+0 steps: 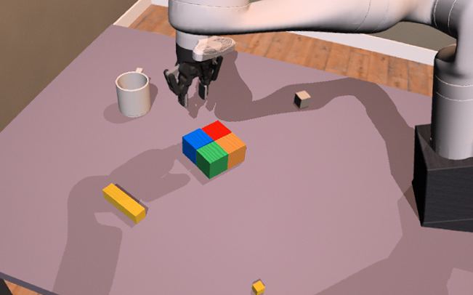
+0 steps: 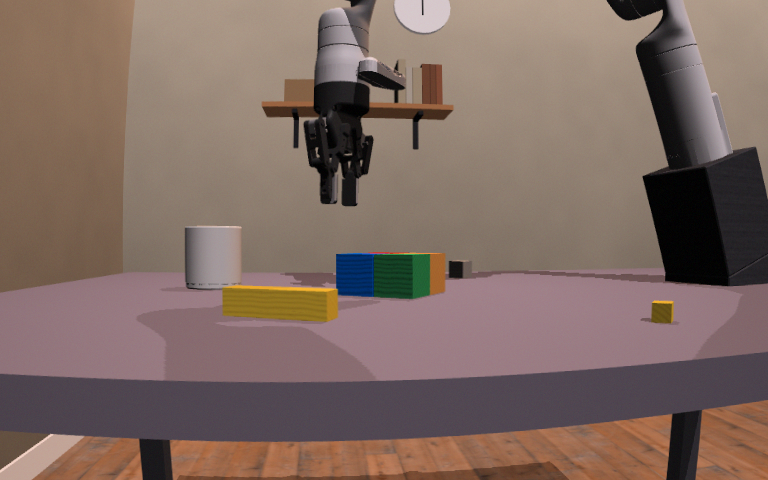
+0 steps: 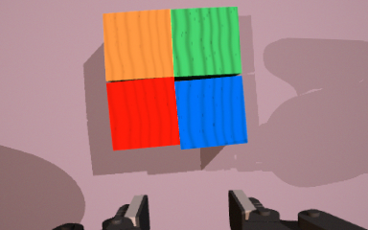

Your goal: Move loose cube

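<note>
My hand is 40 mm past the blue cube, 40 mm to the right of it and 100 mm above it. Also, from my hand: orange cube 110 mm behind, 10 mm to the left, 100 mm below; green cube 90 mm behind, 60 mm to the left, 100 mm below; red cube 60 mm behind, 10 mm to the right, 100 mm below.
</note>
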